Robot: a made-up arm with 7 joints.
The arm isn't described. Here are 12 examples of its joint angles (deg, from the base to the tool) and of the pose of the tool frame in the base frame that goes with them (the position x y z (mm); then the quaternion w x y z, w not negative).
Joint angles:
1: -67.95 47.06 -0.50 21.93 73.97 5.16 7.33
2: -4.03 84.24 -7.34 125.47 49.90 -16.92 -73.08
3: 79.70 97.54 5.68 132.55 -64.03 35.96 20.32
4: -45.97 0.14 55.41 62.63 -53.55 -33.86 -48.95
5: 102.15 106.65 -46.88 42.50 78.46 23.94 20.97
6: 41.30 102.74 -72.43 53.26 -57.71 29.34 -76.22
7: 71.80 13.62 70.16 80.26 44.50 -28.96 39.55
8: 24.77 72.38 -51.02 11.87 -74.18 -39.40 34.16
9: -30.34 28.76 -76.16 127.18 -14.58 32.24 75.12
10: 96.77 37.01 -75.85 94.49 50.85 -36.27 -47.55
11: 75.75 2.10 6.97 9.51 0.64 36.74 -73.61
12: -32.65 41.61 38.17 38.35 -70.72 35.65 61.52
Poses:
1: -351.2 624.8 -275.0 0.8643 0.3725 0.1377 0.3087
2: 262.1 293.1 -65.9 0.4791 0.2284 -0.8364 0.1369
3: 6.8 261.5 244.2 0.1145 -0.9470 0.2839 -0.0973
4: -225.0 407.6 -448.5 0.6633 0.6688 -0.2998 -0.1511
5: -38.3 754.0 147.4 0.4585 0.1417 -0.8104 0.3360
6: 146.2 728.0 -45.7 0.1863 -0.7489 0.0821 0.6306
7: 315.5 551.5 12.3 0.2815 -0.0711 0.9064 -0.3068
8: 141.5 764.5 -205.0 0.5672 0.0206 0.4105 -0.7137
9: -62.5 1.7 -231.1 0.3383 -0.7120 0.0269 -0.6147
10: 416.3 90.1 130.3 0.1760 -0.1771 -0.9678 -0.0306
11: 640.3 195.9 -106.9 0.7524 0.5117 -0.2963 0.2902
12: -53.8 645.9 -381.8 0.8726 0.1555 0.4565 -0.0777
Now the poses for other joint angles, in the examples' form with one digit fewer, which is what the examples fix.
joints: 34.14 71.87 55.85 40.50 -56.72 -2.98 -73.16
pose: 105 765 59 0.058 -0.937 0.209 -0.275
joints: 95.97 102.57 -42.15 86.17 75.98 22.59 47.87
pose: 114 550 257 0.531 -0.003 -0.804 -0.268
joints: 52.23 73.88 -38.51 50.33 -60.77 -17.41 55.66
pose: 358 634 -27 0.643 0.383 0.146 -0.647
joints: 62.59 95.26 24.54 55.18 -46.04 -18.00 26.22
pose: -28 664 291 0.412 0.839 -0.332 -0.128
